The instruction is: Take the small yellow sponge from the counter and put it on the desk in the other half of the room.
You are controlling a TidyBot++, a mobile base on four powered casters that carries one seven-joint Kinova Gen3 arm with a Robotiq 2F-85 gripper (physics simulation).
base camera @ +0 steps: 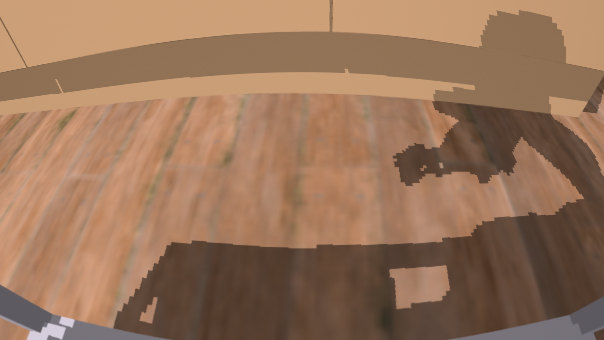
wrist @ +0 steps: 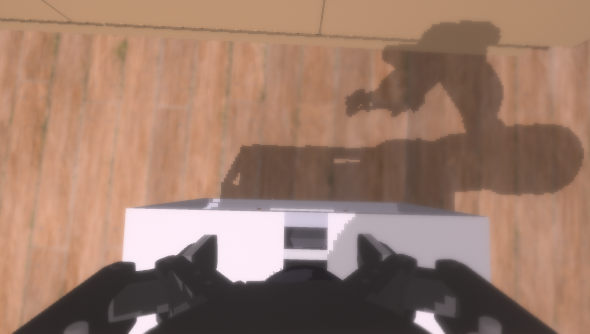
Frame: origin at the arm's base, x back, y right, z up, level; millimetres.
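Seen in the pictures: gripper, fingertip midpoint: (wrist: 287, 249).
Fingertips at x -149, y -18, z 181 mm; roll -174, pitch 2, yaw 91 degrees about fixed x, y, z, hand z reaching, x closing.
A point is followed by its place in that frame.
My gripper (wrist: 287, 249) @(z 181, x -149, y -18 mm) is open in the wrist view, its two black fingers wide apart above the white top of the robot's base. I see no object between the fingers. The yellow sponge does not show in either view. A tan panelled front (base camera: 200, 22) @(z -217, x -555, y -158 mm) (wrist: 200, 15) @(z -196, x -558, y -236 mm) runs across the top of both views, with a darker recessed strip at its foot in the base camera view. Whether it belongs to the counter or the desk, I cannot tell, as its top is out of view.
The wooden plank floor (base camera: 260, 170) @(z -396, x -423, y -69 mm) (wrist: 125, 125) @(z -396, x -353, y -524 mm) lies between the base and the panelled front. The robot's white base (wrist: 200, 235) @(z -14, x -117, y -145 mm) fills the lower middle of the wrist view. The shadow of the arm and base falls on the floor and partly on the panels at the right.
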